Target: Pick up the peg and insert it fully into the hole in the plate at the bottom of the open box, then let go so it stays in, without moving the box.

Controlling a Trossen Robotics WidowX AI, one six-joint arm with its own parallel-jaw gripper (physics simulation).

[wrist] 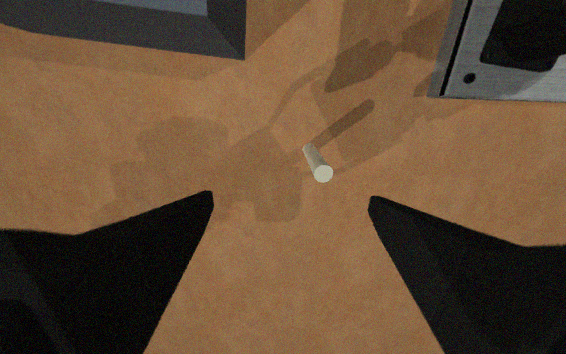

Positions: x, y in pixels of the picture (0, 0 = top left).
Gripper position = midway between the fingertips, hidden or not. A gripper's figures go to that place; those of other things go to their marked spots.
Labels:
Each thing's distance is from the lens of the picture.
my gripper (291, 200): 0.11 m
dark blue-grey box (223, 36): 0.15 m

